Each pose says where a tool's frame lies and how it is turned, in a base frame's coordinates. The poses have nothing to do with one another.
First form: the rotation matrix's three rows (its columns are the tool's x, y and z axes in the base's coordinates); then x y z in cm. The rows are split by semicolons.
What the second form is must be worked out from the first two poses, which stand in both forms.
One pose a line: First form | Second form
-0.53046, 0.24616, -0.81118; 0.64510, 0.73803, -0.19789; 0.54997, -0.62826, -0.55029; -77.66, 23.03, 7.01 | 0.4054, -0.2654, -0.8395, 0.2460, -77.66, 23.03, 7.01
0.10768, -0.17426, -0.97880; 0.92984, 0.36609, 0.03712; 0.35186, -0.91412, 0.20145; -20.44, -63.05, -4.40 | 0.6472, -0.3675, -0.5140, 0.4265, -20.44, -63.05, -4.40
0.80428, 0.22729, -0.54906; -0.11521, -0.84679, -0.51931; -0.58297, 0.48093, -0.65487; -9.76, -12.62, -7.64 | 0.2751, 0.9091, 0.0308, -0.3113, -9.76, -12.62, -7.64
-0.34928, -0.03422, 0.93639; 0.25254, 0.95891, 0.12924; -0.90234, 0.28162, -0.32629; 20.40, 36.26, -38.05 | 0.5664, 0.0673, 0.8116, 0.1266, 20.40, 36.26, -38.05
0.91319, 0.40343, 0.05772; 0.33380, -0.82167, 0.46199; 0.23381, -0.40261, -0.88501; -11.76, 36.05, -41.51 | 0.2272, -0.9513, -0.1937, -0.0766, -11.76, 36.05, -41.51
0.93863, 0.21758, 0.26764; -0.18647, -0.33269, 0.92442; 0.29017, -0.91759, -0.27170; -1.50, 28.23, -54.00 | 0.5775, -0.7973, -0.0098, -0.1749, -1.50, 28.23, -54.00
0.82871, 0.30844, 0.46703; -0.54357, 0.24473, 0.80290; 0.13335, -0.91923, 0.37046; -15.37, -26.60, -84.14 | 0.7816, -0.5508, 0.1067, -0.2725, -15.37, -26.60, -84.14
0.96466, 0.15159, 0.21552; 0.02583, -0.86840, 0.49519; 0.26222, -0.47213, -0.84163; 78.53, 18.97, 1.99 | 0.2523, -0.9585, -0.0463, -0.1246, 78.53, 18.97, 1.99
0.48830, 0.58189, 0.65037; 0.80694, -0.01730, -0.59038; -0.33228, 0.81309, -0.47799; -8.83, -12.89, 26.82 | 0.4982, 0.7042, 0.4931, 0.1129, -8.83, -12.89, 26.82
